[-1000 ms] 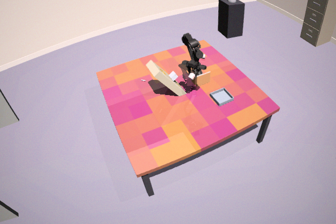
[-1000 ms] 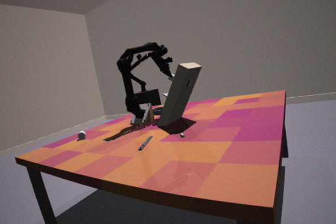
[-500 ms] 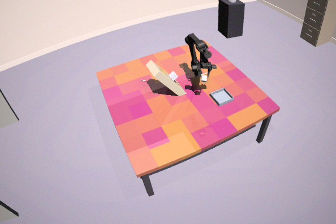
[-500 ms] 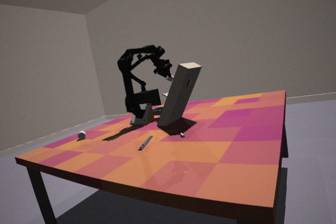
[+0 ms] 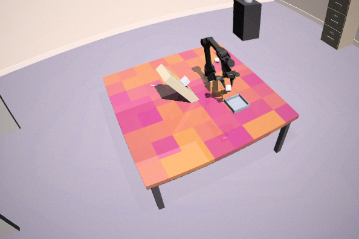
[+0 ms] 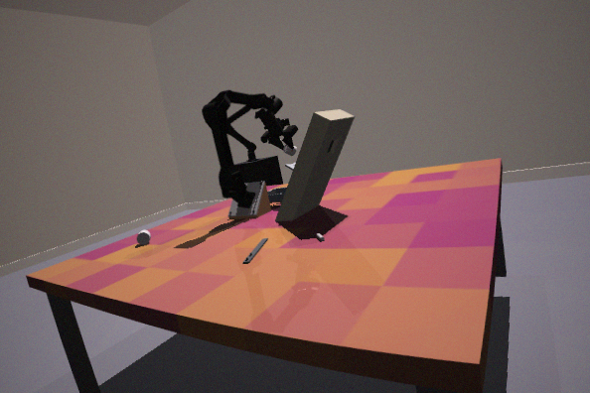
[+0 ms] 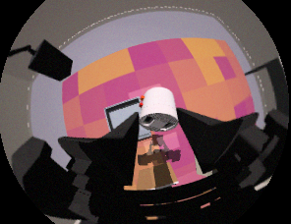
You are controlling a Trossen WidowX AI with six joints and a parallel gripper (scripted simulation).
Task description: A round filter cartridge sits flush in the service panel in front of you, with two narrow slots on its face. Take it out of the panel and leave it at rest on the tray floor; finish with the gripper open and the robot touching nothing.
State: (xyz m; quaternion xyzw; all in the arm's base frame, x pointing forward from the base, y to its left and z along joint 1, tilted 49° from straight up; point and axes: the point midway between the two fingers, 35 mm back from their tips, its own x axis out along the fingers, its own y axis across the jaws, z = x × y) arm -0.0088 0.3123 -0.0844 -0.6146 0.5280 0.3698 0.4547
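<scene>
My gripper tip is 10 cm past the grey tray, 1 cm to the left of it and 20 cm above it. From my gripper tip the other things lie so: cream service panel (30 cm ahead, 26 cm to the right, 5 cm below); round grey filter cartridge (right at my gripper tip); small white peg (46 cm ahead, 50 cm to the right, 20 cm below).
</scene>
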